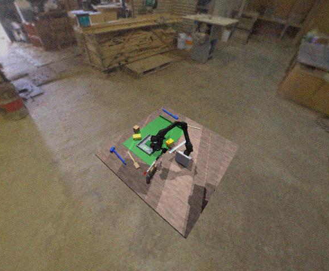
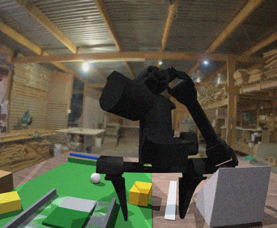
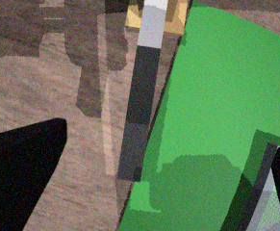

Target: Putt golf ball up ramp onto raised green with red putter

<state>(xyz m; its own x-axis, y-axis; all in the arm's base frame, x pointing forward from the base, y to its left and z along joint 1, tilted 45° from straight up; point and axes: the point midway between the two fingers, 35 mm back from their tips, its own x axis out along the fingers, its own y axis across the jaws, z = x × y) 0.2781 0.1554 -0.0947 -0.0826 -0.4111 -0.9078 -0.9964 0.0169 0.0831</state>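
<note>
My gripper tip is now 120 mm to the right of the red putter, 60 mm above it and 20 mm past it. Also, from my gripper tip: white golf ball 400 mm to the right, 170 mm ahead, 90 mm below; then green mat 280 mm to the right, 200 mm ahead, 120 mm below; then white bar 300 mm to the right, 120 mm below, 120 mm behind.
</note>
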